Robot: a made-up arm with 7 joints.
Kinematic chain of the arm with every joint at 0, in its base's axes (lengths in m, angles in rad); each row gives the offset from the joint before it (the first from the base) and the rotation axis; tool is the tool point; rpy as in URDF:
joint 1: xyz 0 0 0 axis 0.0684 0.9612 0.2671
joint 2: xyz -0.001 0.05 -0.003 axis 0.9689 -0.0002 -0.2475
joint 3: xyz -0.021 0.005 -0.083 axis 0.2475 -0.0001 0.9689
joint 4: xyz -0.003 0 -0.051 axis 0.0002 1 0
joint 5: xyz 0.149 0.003 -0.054 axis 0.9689 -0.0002 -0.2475
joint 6: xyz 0.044 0 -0.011 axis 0.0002 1 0
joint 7: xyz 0.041 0 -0.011 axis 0.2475 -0.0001 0.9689
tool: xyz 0 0 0 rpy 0 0.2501 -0.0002
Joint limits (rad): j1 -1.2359..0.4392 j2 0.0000..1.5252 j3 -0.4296..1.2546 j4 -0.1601..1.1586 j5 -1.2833..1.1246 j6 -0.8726..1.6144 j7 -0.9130..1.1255
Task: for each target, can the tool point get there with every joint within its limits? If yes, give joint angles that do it. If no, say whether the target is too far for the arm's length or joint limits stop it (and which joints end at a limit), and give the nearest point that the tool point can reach.
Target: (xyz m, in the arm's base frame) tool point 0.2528 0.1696 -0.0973
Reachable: yes | joints -0.1918 1.1980 -0.0514 -0.0438 -1.0000 0.5153 -0.5099
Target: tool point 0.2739 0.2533 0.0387
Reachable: yes | joints -0.9930 0.8599 0.2958 0.4849 0.8430 1.1938 0.3670
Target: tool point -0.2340 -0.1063 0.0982
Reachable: no: joint limits stop it (at a limit: joint 1, joint 2, joint 3, joint 4, joint 6) | nearest point -0.0997 0.1599 0.1987 | short by 0.315 m
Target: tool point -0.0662 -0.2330 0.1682
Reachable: no: joint limits stop it (at a limit: joint 1, joint 2, joint 3, joint 4, joint 6) | nearest point 0.1679 -0.1272 0.1037 | short by 0.265 m
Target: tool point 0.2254 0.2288 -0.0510
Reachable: yes | joints -0.3787 0.5118 0.7316 -0.0585 -0.9815 1.0444 -0.5187
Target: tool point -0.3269 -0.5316 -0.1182
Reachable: no: too far | nearest point -0.1732 -0.0093 -0.2886 | short by 0.570 m
